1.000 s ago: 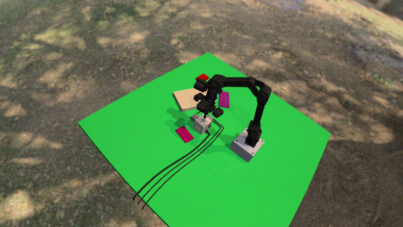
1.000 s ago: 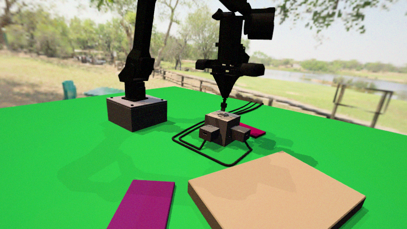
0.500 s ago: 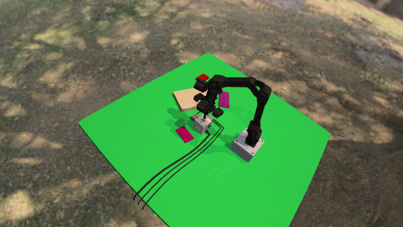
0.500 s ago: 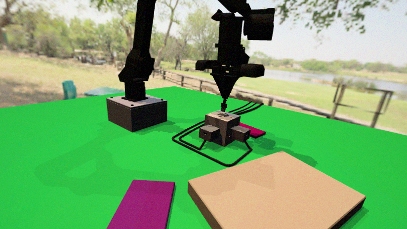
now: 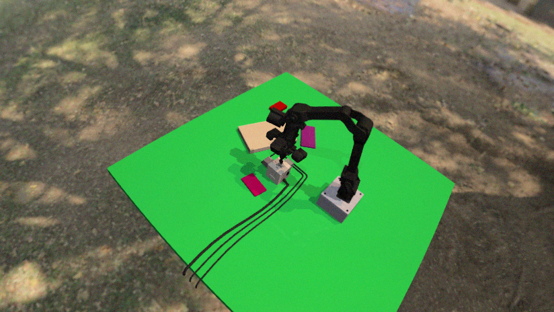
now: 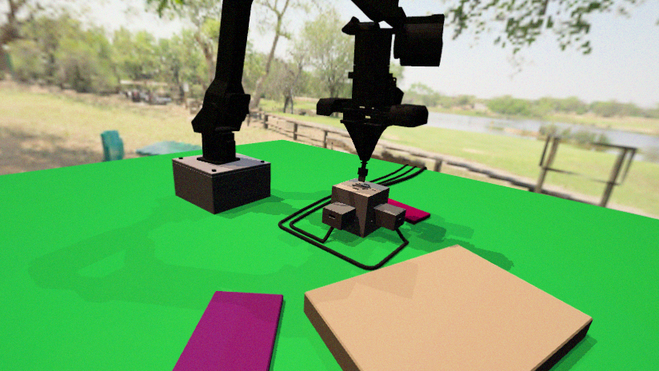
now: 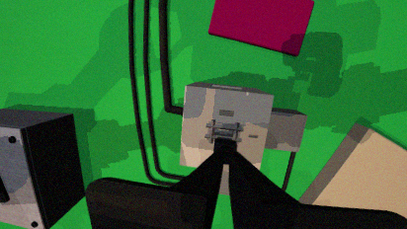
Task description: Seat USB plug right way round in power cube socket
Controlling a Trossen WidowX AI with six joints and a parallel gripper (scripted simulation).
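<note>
Right now the socket is 6 cm below my gripper tip. Round my gripper tip: black USB plug (2 cm below); pink card (5 cm ahead, 11 cm to the left, 12 cm below); tan slab (18 cm ahead, 19 cm to the right, 11 cm below).
</note>
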